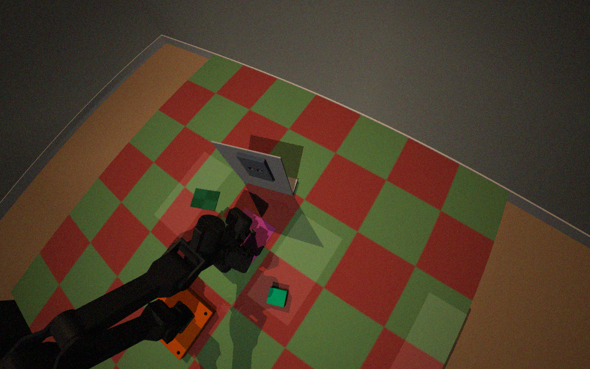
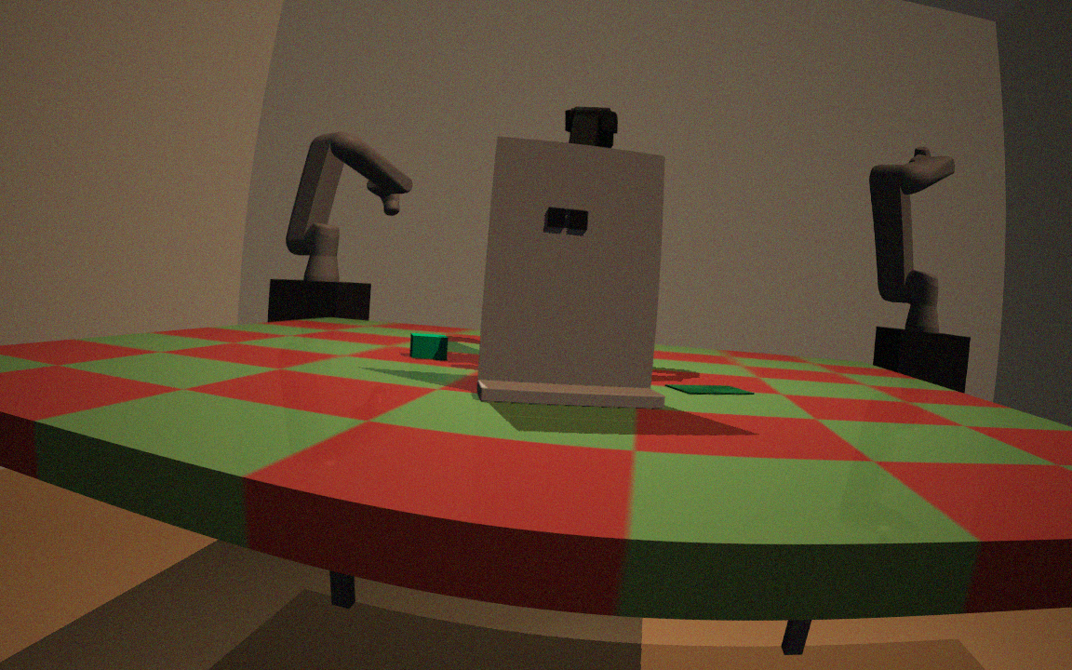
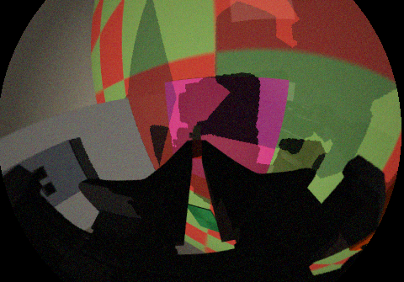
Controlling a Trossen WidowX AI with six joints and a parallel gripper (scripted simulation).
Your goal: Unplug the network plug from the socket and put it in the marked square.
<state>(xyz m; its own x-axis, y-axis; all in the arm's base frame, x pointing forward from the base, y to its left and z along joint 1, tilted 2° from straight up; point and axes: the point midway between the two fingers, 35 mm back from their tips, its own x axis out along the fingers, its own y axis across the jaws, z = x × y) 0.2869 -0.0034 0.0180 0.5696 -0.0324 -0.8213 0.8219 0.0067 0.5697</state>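
Right now the magenta marked square is 10 mm behind my gripper tip and 20 mm below it. Round my gripper tip: flat green patch (10 mm behind, 200 mm to the left, 20 mm below); grey upright panel (150 mm ahead, 40 mm to the left, 90 mm above); green cube (90 mm behind, 180 mm to the right).
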